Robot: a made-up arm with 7 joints. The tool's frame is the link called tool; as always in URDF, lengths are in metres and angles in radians. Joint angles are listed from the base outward.
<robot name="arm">
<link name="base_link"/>
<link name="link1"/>
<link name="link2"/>
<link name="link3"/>
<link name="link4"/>
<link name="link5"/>
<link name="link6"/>
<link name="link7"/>
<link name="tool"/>
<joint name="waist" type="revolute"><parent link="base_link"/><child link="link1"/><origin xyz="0.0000 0.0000 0.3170"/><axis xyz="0 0 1"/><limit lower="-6.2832" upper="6.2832"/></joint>
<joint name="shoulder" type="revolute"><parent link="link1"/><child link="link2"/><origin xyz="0.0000 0.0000 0.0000" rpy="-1.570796 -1.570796 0.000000"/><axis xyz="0 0 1"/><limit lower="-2.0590" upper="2.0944"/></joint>
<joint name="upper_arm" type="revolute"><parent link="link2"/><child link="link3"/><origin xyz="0.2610 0.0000 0.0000" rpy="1.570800 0.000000 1.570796"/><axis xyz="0 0 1"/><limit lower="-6.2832" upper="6.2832"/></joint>
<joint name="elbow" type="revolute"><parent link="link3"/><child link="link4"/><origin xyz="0.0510 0.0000 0.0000" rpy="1.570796 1.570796 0.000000"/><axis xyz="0 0 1"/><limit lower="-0.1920" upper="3.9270"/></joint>
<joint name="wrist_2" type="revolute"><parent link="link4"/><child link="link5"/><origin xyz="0.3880 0.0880 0.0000" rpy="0.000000 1.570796 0.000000"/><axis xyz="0 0 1"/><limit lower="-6.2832" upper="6.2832"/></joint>
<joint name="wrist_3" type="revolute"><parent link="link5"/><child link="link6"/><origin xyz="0.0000 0.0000 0.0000" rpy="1.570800 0.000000 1.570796"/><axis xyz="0 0 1"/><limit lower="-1.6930" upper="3.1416"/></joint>
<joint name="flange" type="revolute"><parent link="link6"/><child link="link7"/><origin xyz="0.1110 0.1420 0.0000" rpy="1.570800 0.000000 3.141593"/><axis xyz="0 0 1"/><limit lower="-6.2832" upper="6.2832"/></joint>
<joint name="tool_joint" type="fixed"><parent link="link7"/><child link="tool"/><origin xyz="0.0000 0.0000 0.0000" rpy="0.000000 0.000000 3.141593"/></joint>
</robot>
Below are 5 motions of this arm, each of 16 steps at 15 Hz.
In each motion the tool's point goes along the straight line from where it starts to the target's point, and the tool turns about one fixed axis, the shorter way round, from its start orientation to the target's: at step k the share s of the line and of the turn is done. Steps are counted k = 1, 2, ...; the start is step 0. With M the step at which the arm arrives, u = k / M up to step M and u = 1 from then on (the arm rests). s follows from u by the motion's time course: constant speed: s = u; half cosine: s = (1 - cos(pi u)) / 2; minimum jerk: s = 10 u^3 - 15 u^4 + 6 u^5.
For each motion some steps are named. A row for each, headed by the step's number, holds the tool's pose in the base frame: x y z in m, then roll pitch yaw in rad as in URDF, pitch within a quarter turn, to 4 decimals.
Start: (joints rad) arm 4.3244 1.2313 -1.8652 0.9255 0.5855 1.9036 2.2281
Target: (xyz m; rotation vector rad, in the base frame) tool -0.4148 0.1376 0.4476 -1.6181 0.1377 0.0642
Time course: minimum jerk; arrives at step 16
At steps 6, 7, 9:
6: -0.3586 0.1801 0.3535 -2.6135 -0.3762 -0.3515
7: -0.3670 0.1737 0.3676 -2.4674 -0.2855 -0.3396
9: -0.3850 0.1601 0.3977 -2.1601 -0.1031 -0.2719

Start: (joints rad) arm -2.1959 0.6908 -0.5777 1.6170 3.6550 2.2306 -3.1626
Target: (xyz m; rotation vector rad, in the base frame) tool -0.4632 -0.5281 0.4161 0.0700 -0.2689 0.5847
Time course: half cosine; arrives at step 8
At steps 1, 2, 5, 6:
1: -0.5801 -0.2935 0.5189 -0.0848 0.1197 0.1985
2: -0.5670 -0.3200 0.5074 -0.0688 0.0772 0.2442
5: -0.5007 -0.4528 0.4491 -0.0180 -0.1447 0.4655
6: -0.4810 -0.4924 0.4318 -0.0124 -0.2124 0.5306

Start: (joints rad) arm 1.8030 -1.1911 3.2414 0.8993 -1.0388 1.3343 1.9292
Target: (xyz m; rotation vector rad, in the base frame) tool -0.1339 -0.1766 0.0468 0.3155 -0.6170 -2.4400
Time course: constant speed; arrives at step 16
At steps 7, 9, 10, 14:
7: -0.0664 -0.1610 -0.0673 1.2156 0.0953 -2.1292
9: -0.0814 -0.1644 -0.0420 1.0619 0.1138 -2.2094
10: -0.0889 -0.1662 -0.0293 0.9844 0.1184 -2.2505
14: -0.1189 -0.1731 0.0214 0.6748 0.1050 -2.4144

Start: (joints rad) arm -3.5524 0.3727 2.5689 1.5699 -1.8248 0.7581 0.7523
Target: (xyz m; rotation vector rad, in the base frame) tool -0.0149 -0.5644 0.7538 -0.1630 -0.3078 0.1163
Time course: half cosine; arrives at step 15
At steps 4, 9, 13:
4: 0.1470 -0.4762 0.8187 0.8777 -0.8074 0.1871
9: 0.0521 -0.5279 0.7807 0.2189 -0.4997 0.2385
13: -0.0065 -0.5598 0.7572 -0.1360 -0.3192 0.1613

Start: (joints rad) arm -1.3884 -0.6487 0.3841 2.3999 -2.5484 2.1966 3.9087
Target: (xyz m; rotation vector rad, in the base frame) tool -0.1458 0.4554 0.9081 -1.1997 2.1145 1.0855
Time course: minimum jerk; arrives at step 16
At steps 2, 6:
2: -0.0936 0.2856 0.9862 2.0625 0.6185 -1.7223
6: -0.1073 0.3303 0.9656 2.1923 0.6410 -1.8949

